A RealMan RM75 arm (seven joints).
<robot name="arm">
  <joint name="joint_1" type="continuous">
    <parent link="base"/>
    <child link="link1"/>
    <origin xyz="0 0 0.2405" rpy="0 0 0"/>
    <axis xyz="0 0 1"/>
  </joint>
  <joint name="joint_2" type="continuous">
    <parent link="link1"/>
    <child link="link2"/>
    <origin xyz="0 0 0" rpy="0 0 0"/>
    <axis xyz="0 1 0"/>
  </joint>
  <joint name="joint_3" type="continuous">
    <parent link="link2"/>
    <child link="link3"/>
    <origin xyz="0 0 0.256" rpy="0 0 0"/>
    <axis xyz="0 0 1"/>
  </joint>
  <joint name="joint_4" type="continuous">
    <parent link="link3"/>
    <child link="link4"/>
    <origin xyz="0 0 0" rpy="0 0 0"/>
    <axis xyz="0 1 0"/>
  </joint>
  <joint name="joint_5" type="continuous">
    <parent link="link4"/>
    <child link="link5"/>
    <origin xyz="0 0 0.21" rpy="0 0 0"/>
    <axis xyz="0 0 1"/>
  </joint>
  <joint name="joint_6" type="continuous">
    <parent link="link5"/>
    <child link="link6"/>
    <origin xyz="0 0 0" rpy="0 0 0"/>
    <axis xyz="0 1 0"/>
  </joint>
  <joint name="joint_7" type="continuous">
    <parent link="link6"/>
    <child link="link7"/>
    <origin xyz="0 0 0.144" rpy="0 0 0"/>
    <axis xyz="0 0 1"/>
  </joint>
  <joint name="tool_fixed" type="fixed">
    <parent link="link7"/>
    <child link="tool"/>
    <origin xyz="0 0 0" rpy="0 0 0"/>
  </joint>
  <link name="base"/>
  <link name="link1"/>
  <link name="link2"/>
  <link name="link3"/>
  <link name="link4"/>
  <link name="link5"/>
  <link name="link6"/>
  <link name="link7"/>
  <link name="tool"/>
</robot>
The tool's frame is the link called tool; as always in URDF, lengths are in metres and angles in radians. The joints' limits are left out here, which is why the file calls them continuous.
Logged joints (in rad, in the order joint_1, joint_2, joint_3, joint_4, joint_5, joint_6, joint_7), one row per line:
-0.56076 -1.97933 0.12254 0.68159 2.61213 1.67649 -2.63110
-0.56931 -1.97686 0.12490 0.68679 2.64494 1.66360 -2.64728
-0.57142 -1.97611 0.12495 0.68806 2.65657 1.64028 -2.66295
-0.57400 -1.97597 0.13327 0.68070 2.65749 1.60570 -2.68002
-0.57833 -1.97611 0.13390 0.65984 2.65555 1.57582 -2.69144
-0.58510 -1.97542 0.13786 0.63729 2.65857 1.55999 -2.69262
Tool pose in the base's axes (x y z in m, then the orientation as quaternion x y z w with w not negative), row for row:
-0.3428 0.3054 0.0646 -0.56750 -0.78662 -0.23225 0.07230
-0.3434 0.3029 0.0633 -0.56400 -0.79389 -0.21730 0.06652
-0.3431 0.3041 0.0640 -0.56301 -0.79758 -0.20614 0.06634
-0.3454 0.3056 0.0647 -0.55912 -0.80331 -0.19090 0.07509
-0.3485 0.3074 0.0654 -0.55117 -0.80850 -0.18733 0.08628
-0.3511 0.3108 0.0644 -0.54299 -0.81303 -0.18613 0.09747
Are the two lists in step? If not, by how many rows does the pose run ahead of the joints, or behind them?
The pose runs 2 rows behind the joints: the pose in row i belongs to the joints in row i - 2.
